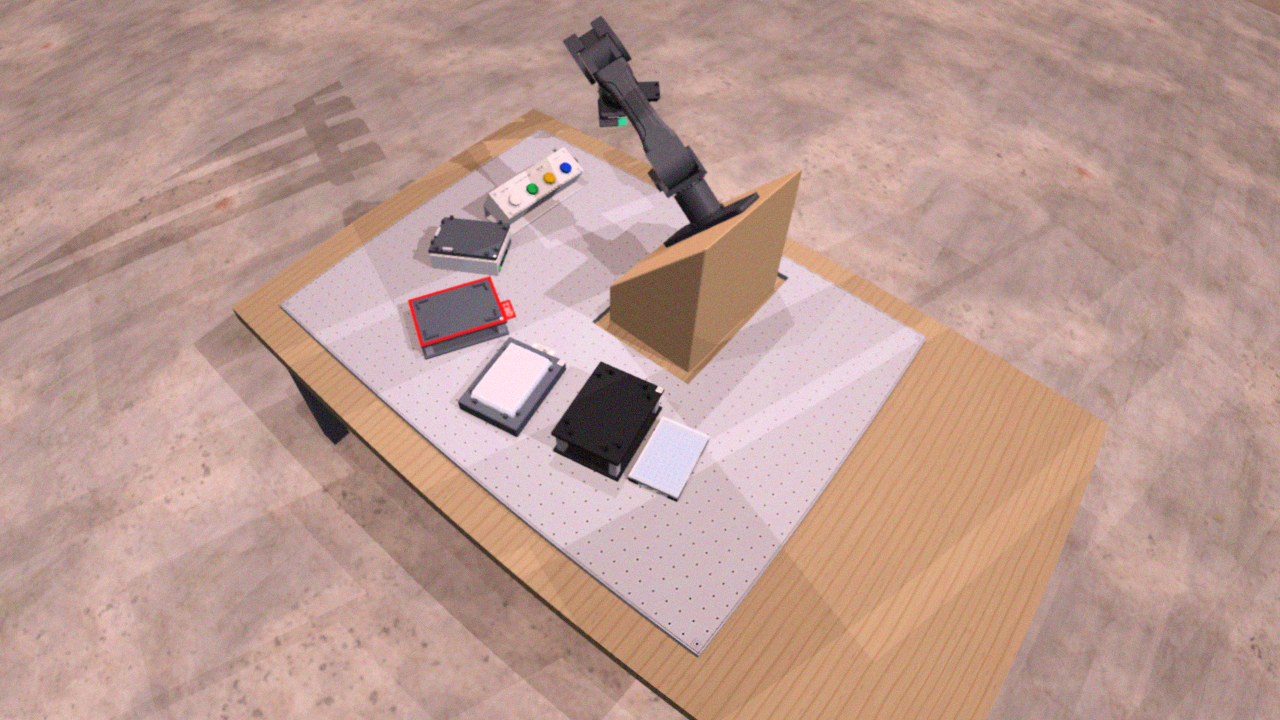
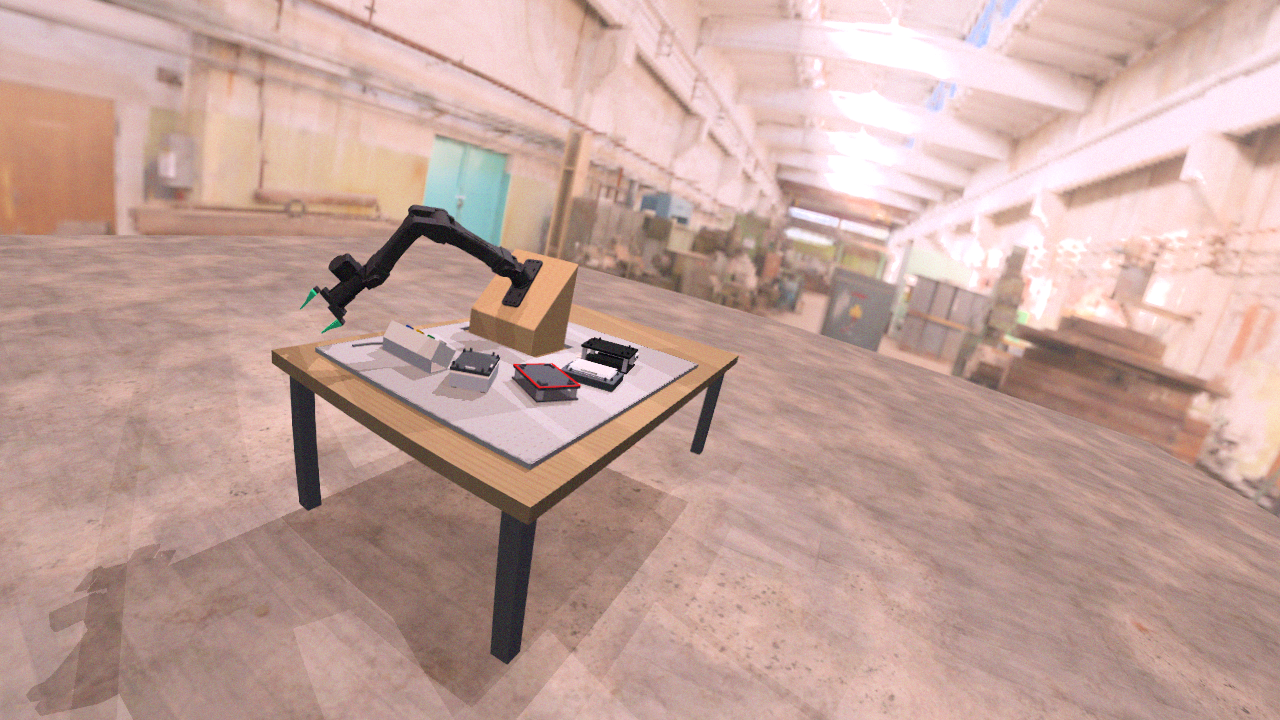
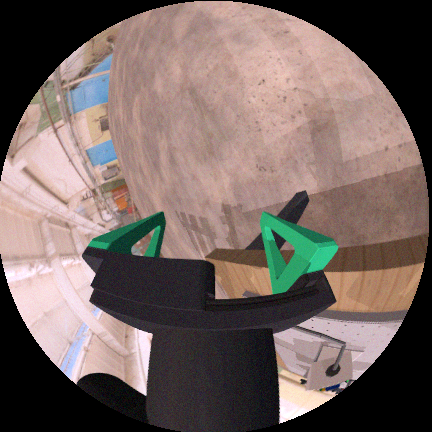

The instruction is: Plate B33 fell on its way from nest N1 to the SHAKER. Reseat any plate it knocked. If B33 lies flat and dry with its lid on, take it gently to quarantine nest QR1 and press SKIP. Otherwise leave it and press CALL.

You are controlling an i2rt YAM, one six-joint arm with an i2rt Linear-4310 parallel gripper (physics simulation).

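Frame: origin at the arm's base, x ahead, y left, z up, level; metres.
Seen in the pictures: gripper, fingertip midpoint: (image 1: 605,104) (image 2: 311,321) (image 3: 212,216); arm's base, origin of the base link: (image 1: 711,223) (image 2: 523,283).
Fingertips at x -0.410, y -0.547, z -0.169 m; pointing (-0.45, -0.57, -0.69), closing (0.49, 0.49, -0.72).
Pixels of each thing's top centre, then the offset from my fingertips to it. "spot": a spot on its surface instead. Level surfaces: height alone.
- black raised nest, middle of its top: (image 1: 608,406) (image 2: 611,343) 0.759 m ahead, 0.586 m left, 0.044 m up
- white plate, middle of its top: (image 1: 511,376) (image 2: 593,366) 0.793 m ahead, 0.402 m left, 0.014 m up
- dark nest, surface spot: (image 1: 476,413) spot: 0.877 m ahead, 0.394 m left, 0.008 m down
- red-rimmed nest, middle of its top: (image 1: 456,308) (image 2: 546,372) 0.743 m ahead, 0.220 m left, 0.022 m up
- button box, middle of its top: (image 1: 532,172) (image 2: 419,329) 0.386 m ahead, 0.101 m left, 0.060 m up
- pegboard mat, its level: 0.023 m down
My gripper (image 1: 630,110) (image 2: 312,320) (image 3: 212,216) is open and empty, raised beyond the button-box end of the table. A pale, bluish plate (image 1: 669,457) lies on the mat against or close beside a black raised nest (image 1: 608,413) (image 2: 609,347); its lid, label and dryness cannot be made out. A white plate (image 1: 511,379) (image 2: 593,369) sits on a dark nest (image 1: 476,413). The red-rimmed nest (image 1: 457,312) (image 2: 546,377) has a red tag and no plate on top. The dark-topped, pale device (image 1: 469,241) (image 2: 474,365) stands by the button box (image 1: 506,205) (image 2: 413,347) (image 3: 320,376).
The wooden wedge (image 1: 653,313) (image 2: 519,322) bears the arm's base and stands on the pegboard mat (image 1: 698,573) (image 2: 528,447). The wooden table (image 1: 966,483) (image 2: 456,470) extends past the mat. The button box has white, green, yellow and blue buttons and a cable.
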